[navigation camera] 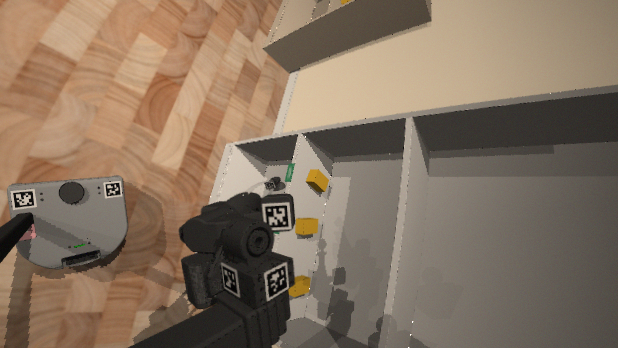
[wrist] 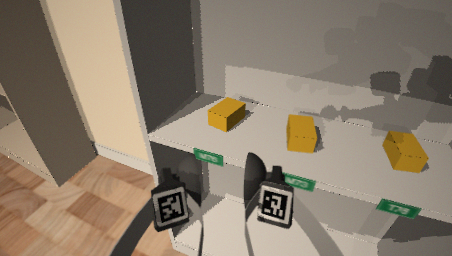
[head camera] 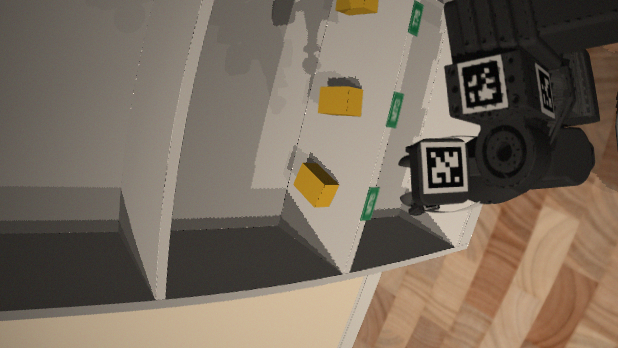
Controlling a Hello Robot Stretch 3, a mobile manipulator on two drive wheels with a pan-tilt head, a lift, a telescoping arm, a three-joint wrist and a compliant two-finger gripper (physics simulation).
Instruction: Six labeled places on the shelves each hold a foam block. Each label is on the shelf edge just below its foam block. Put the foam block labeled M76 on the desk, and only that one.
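Note:
The M76 foam block (head camera: 316, 185) (navigation camera: 317, 180) (wrist: 226, 114) is yellow and lies turned at an angle on the shelf near its end wall. The green M76 label (head camera: 370, 203) (navigation camera: 290, 172) (wrist: 208, 156) is on the shelf edge below it. My gripper (head camera: 406, 180) (wrist: 221, 172) is open and empty, in front of that shelf edge and apart from the block. In the wrist view its fingertips are lower in the picture than the block, between the M76 and M73 labels. One fingertip is hidden in the navigation view. The desk does not show.
Along the same shelf lie the M73 block (head camera: 340, 101) (navigation camera: 306, 226) (wrist: 302, 133) and the T78 block (head camera: 357, 6) (navigation camera: 300, 286) (wrist: 405, 151). The shelf's end wall (wrist: 167, 70) stands beside the M76 block. Another shelf unit (navigation camera: 350, 42) (wrist: 37, 85) stands beyond a stretch of wall.

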